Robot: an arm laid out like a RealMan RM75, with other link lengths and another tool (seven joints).
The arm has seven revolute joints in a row. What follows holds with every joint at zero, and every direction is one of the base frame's.
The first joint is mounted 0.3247 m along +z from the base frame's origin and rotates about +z.
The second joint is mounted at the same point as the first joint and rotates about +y.
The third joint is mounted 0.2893 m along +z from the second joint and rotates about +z.
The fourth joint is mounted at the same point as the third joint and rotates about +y.
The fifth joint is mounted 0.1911 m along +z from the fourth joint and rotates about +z.
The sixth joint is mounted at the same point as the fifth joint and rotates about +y.
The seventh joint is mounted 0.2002 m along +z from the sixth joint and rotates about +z.
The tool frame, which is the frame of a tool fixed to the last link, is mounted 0.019 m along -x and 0.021 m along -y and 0.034 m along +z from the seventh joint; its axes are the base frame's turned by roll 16.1, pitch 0 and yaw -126 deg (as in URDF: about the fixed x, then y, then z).
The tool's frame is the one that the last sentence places.
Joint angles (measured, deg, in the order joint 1, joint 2, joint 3, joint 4, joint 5, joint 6, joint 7), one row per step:
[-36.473, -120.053, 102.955, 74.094, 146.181, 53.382, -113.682]
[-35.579, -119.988, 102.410, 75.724, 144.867, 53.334, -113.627]
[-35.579, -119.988, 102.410, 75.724, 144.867, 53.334, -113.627]
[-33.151, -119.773, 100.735, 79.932, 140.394, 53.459, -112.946]
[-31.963, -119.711, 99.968, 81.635, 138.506, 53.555, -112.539]
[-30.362, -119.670, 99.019, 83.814, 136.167, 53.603, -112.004]
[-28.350, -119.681, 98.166, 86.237, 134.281, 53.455, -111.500]
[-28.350, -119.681, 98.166, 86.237, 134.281, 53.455, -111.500]
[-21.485, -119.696, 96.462, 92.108, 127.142, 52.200, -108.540]
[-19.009, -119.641, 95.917, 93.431, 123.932, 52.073, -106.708]
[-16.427, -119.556, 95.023, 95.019, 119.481, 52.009, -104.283]
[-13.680, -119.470, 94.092, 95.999, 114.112, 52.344, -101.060]
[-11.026, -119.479, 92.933, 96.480, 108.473, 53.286, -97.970]
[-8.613, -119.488, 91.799, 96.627, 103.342, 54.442, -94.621]
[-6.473, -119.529, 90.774, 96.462, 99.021, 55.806, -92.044]
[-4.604, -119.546, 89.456, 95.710, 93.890, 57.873, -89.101]
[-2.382, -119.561, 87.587, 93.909, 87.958, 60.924, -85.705]
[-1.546, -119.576, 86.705, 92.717, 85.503, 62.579, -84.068]
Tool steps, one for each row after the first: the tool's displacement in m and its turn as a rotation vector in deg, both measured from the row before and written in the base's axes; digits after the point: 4 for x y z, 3 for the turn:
[0.0056, -0.0017, 0.0030, 0.276, -2.075, 0.133]
[0.0000, 0.0000, 0.0000, 0.000, 0.000, 0.000]
[0.0151, -0.0060, 0.0088, 0.266, -5.847, 0.378]
[0.0048, -0.0029, 0.0044, 0.130, -2.357, 0.234]
[0.0058, -0.0038, 0.0062, 0.280, -2.953, 0.233]
[0.0039, -0.0039, 0.0077, 0.724, -2.713, 0.202]
[0.0000, 0.0000, 0.0000, 0.000, 0.000, 0.000]
[0.0044, -0.0161, 0.0200, 1.703, -7.858, 0.734]
[-0.0016, -0.0073, 0.0052, 0.066, -2.431, 0.300]
[0.0022, -0.0076, 0.0081, 0.225, -3.318, -0.126]
[0.0005, -0.0094, 0.0067, -0.233, -3.445, -0.132]
[-0.0006, -0.0099, 0.0061, -0.592, -3.665, 0.231]
[-0.0014, -0.0089, 0.0061, -0.312, -3.020, -0.123]
[-0.0028, -0.0083, 0.0048, -0.475, -2.667, 0.250]
[-0.0014, -0.0088, 0.0052, -0.790, -3.211, -0.077]
[-0.0060, -0.0103, 0.0061, -1.023, -3.856, 0.424]
[-0.0035, -0.0046, 0.0020, -0.527, -1.565, 0.084]

